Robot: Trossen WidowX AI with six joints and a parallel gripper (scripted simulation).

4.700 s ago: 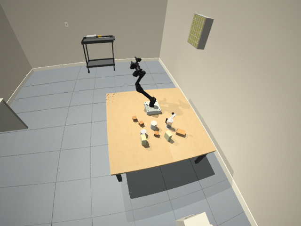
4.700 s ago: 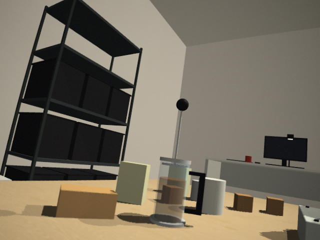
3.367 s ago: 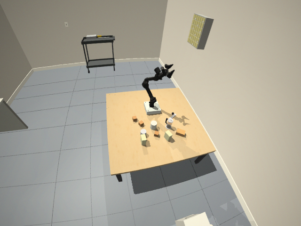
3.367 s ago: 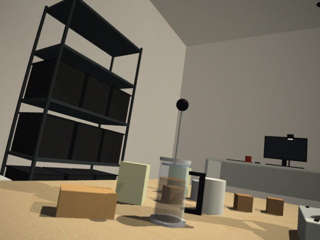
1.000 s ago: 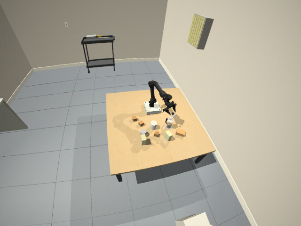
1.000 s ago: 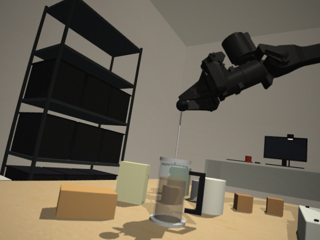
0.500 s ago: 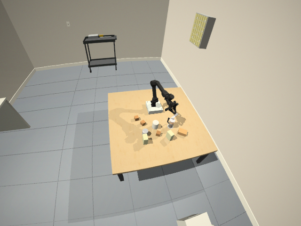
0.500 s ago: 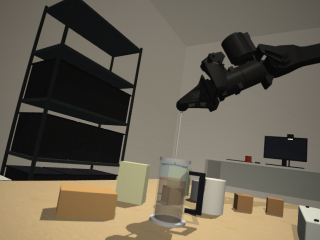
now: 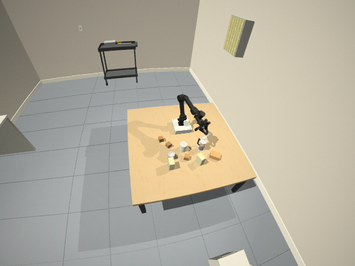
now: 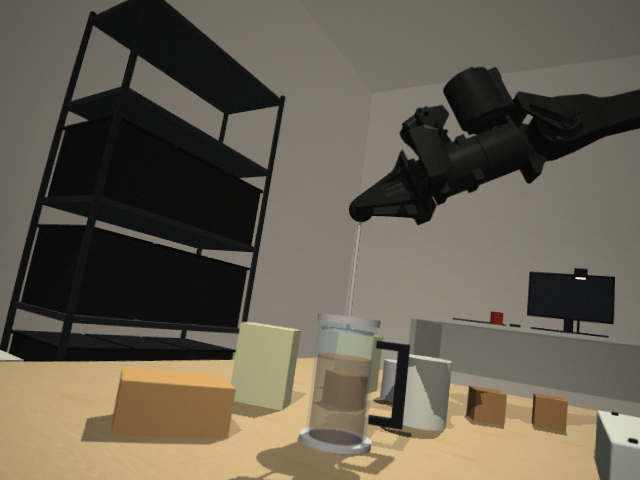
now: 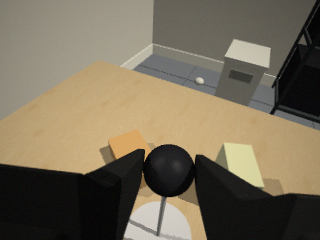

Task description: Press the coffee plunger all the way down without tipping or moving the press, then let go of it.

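My gripper tip is now 2 cm past the glass coffee press, 1 cm to the left of it and 14 cm above it. Round my gripper tip: orange box 11 cm ahead, 13 cm to the left, 24 cm below.
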